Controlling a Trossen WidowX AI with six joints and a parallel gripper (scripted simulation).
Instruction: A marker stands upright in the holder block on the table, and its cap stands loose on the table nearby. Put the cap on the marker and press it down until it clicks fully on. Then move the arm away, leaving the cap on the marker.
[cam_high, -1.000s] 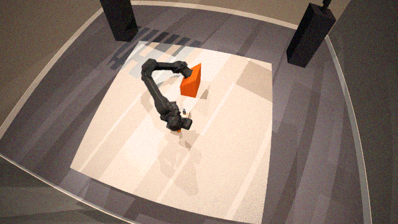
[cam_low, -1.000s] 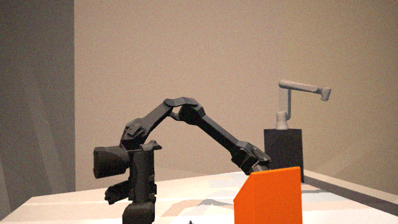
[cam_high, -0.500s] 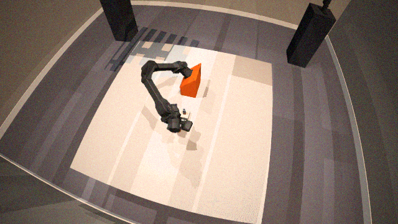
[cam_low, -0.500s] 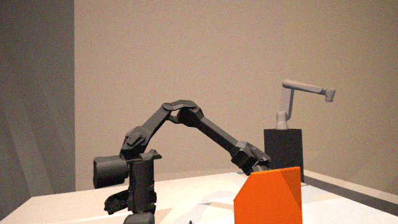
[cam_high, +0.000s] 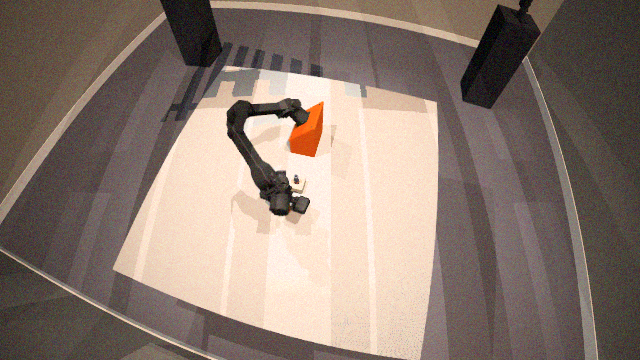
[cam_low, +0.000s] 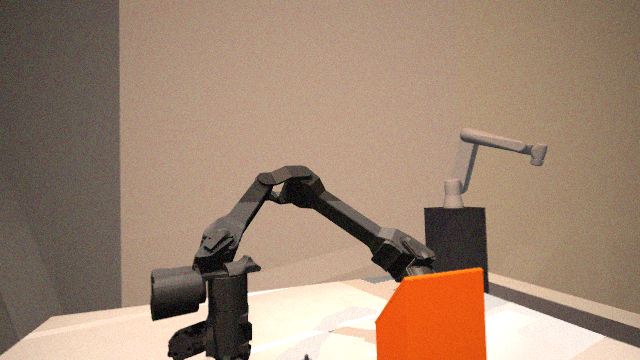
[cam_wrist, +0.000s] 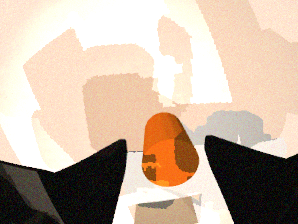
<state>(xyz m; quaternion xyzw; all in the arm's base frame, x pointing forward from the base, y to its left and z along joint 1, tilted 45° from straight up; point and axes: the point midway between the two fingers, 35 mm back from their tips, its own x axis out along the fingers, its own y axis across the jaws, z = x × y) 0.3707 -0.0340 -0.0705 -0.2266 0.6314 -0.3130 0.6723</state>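
Now: gripper tip right at the orange cap.
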